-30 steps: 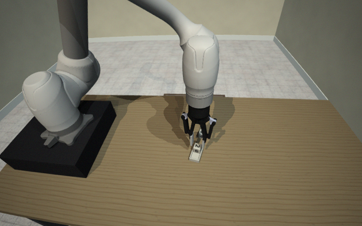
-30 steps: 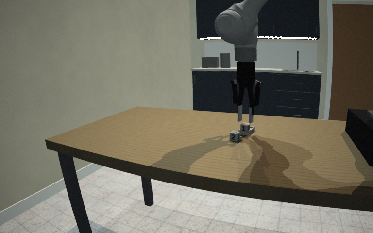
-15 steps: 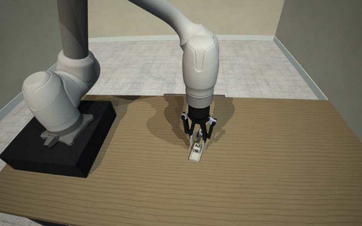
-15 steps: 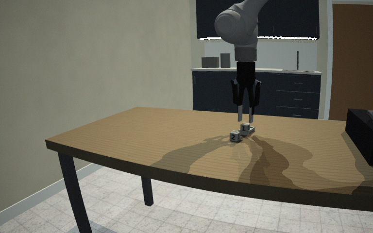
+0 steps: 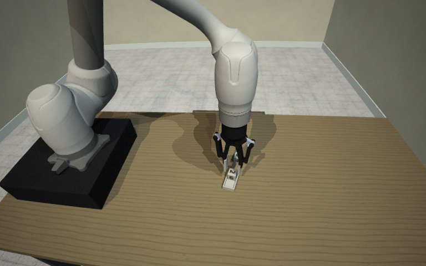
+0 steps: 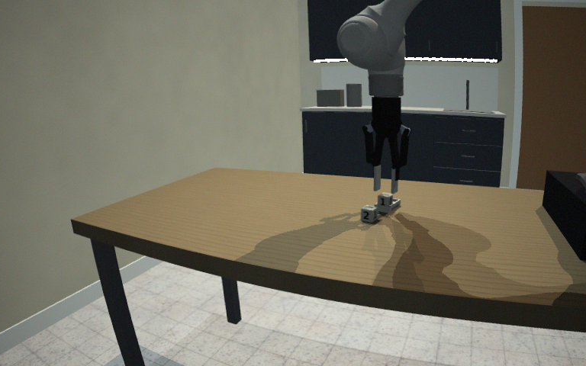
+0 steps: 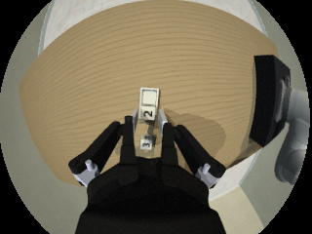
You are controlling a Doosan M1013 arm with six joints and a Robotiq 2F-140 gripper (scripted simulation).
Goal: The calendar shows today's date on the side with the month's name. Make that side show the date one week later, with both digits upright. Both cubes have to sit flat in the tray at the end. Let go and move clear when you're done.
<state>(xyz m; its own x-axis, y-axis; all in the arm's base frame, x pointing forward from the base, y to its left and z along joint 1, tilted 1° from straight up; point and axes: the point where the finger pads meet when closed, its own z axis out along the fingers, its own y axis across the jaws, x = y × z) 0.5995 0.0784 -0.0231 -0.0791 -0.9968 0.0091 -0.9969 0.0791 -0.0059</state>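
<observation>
The white tray is 70 mm below my hand and 20 mm to the right of it.
</observation>
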